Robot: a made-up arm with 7 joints. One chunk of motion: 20 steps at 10 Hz.
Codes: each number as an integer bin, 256 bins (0 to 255) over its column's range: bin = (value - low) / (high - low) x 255, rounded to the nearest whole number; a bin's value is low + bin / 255 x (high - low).
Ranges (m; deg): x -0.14..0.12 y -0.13..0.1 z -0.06..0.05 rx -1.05..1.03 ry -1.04..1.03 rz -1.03..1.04
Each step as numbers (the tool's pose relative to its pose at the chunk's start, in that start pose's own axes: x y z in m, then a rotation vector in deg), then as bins.
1 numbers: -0.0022 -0.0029 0.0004 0.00 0.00 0.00
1 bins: 135 141 140 129 128 127
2 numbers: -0.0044 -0.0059 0.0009 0.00 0.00 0.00
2 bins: 133 138 141 129 128 127
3 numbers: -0.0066 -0.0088 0.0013 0.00 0.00 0.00
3 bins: 131 134 142 129 128 127
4 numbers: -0.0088 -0.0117 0.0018 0.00 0.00 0.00
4 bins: 129 131 143 129 128 127
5 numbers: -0.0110 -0.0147 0.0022 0.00 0.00 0.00
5 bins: 127 128 144 129 128 127
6 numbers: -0.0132 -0.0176 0.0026 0.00 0.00 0.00
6 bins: 124 125 145 129 128 127
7 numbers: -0.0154 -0.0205 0.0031 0.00 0.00 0.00
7 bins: 122 121 146 129 128 127
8 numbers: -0.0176 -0.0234 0.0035 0.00 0.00 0.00
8 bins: 120 118 147 129 128 127
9 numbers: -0.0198 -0.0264 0.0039 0.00 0.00 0.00
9 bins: 118 115 148 129 128 127
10 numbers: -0.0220 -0.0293 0.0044 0.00 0.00 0.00
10 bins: 116 112 149 129 128 127
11 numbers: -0.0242 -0.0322 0.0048 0.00 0.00 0.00
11 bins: 114 108 150 129 128 127
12 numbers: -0.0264 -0.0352 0.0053 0.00 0.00 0.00
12 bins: 111 105 151 129 128 127
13 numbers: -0.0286 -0.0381 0.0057 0.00 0.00 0.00
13 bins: 109 102 152 129 128 127
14 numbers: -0.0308 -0.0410 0.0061 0.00 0.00 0.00
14 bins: 107 99 153 129 128 127
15 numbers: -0.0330 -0.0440 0.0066 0.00 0.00 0.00
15 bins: 105 95 154 129 128 127
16 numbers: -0.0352 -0.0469 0.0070 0.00 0.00 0.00
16 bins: 103 92 155 129 128 127
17 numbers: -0.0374 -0.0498 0.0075 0.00 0.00 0.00
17 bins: 101 89 156 129 128 127
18 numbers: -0.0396 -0.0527 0.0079 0.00 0.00 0.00
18 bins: 98 86 157 129 128 127
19 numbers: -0.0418 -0.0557 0.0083 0.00 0.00 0.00
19 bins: 96 82 158 129 128 127
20 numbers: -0.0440 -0.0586 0.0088 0.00 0.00 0.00
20 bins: 94 79 159 129 128 127
